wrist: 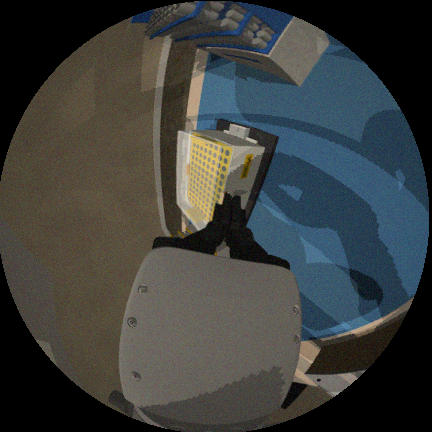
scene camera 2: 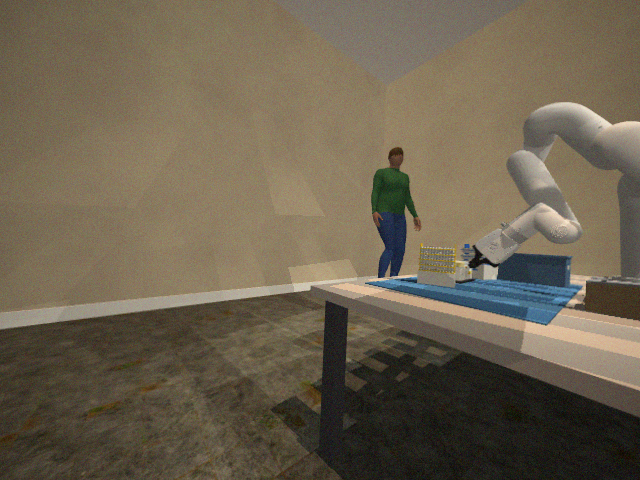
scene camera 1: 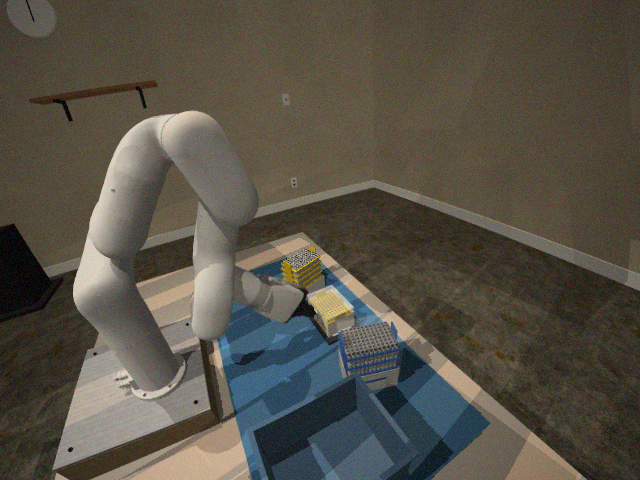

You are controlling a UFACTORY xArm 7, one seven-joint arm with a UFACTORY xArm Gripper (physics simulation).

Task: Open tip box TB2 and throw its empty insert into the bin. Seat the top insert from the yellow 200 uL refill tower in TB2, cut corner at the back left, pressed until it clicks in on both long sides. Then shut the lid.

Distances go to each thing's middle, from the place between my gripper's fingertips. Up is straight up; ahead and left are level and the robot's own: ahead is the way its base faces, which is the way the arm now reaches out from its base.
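Dark blue bin [scene camera 1: 345, 424]: 130 mm behind my hand and 330 mm to the right of it.
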